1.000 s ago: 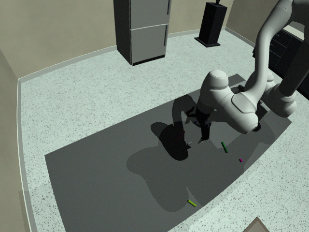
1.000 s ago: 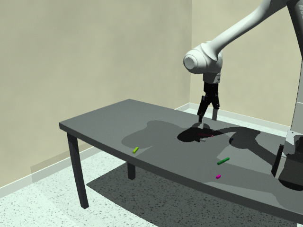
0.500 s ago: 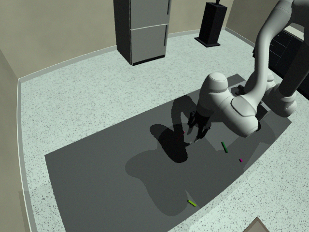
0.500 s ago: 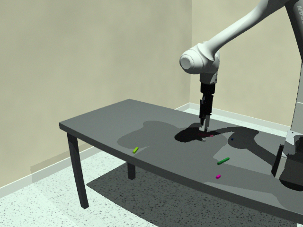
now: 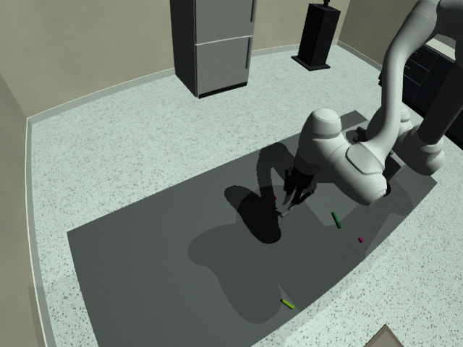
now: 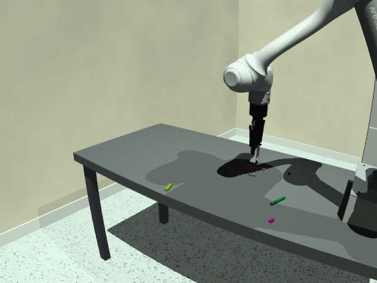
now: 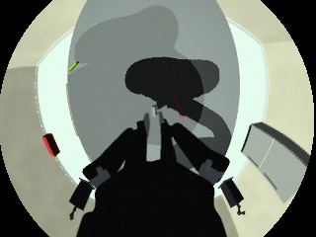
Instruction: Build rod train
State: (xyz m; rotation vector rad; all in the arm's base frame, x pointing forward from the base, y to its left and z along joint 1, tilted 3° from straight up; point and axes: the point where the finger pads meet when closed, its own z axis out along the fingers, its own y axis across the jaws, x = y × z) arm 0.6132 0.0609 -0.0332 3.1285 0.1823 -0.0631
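My hand is 10 cm above the grey rod. The rest, counted from my hand: blue rod (13 cm behind, 12 cm to the right, 10 cm below); pink rod (10 cm below, 7 cm to the right, 2 cm ahead); green rod (20 cm behind, 14 cm to the left, 10 cm below).
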